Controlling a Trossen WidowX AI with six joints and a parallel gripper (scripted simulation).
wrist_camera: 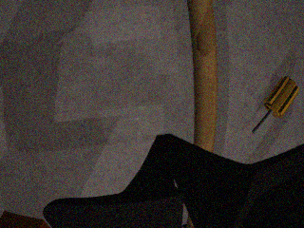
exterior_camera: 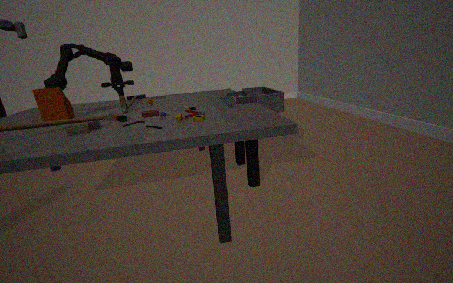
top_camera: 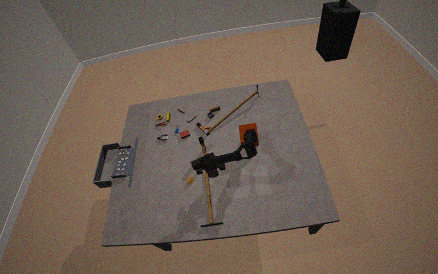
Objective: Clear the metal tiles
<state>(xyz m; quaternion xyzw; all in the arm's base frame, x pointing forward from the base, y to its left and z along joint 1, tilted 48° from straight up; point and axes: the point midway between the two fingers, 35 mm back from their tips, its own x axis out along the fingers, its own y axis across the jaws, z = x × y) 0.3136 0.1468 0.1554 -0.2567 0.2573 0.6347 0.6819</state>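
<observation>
The long scraper lies 5 cm ahead of my gripper tip and 3 cm to the left of it. The rest, counted from my gripper tip: blue piece 25 cm ahead, 50 cm to the right, 6 cm below; yellow screwdriver 16 cm ahead, 1 cm to the right, 5 cm below; red block 19 cm ahead, 42 cm to the right, 5 cm below.
</observation>
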